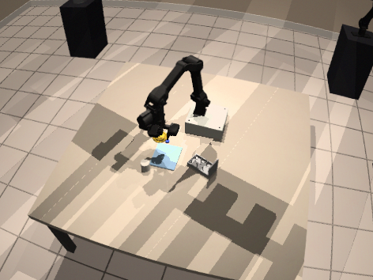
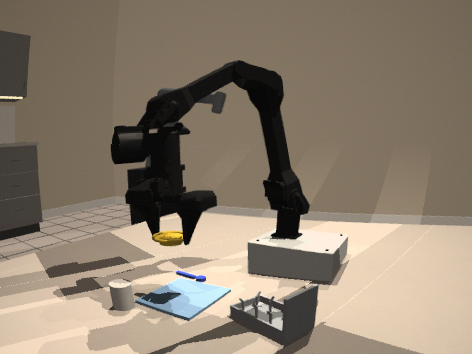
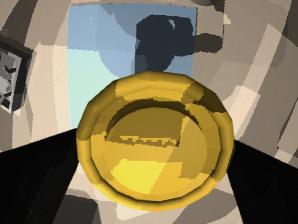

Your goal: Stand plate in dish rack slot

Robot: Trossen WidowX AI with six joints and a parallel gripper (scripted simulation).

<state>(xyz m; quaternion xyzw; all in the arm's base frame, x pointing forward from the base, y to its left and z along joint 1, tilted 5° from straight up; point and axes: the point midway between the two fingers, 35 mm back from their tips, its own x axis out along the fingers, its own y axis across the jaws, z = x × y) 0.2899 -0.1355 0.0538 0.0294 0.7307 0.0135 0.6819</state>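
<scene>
Now: gripper tip 220 mm to the right of the grey dish rack, 90 mm above it and 30 mm short of it. The rest, counted from my gripper tip: blue spoon (110 mm below, 90 mm behind, 20 mm to the right); yellow plate (10 mm above); light blue mat (110 mm below, 30 mm to the left, 10 mm ahead).
</scene>
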